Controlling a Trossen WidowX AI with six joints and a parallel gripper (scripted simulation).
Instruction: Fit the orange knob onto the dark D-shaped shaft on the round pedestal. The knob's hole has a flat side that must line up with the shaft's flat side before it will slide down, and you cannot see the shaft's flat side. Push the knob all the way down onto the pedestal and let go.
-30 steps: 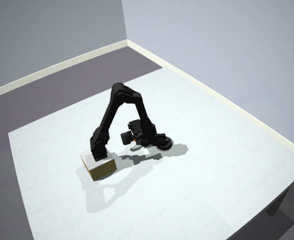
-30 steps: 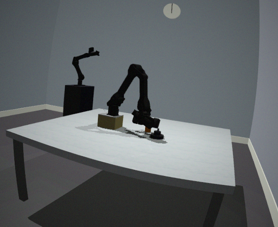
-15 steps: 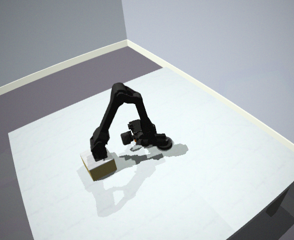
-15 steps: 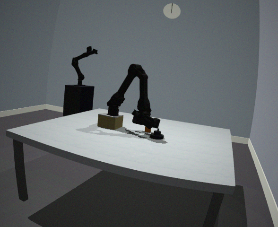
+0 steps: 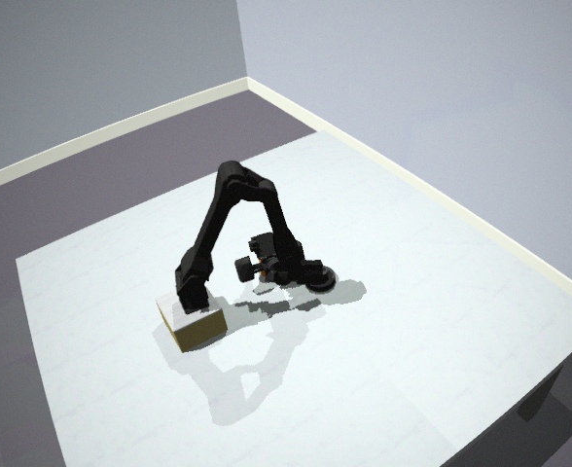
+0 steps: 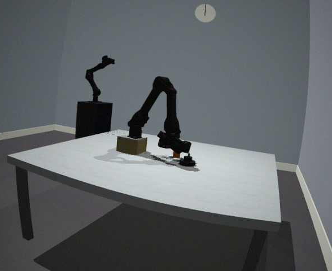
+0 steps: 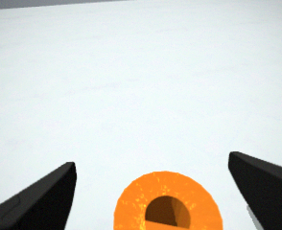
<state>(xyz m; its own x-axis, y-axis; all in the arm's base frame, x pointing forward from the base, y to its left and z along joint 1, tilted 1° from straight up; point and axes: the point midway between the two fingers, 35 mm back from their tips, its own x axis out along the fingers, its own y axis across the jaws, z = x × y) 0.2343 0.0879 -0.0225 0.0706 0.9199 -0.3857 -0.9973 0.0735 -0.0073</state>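
The orange knob is 30 mm to the right of my gripper tip and 20 mm below it. The rest, counted from my gripper tip: dark round pedestal: 110 mm ahead, 140 mm to the right, 20 mm below.
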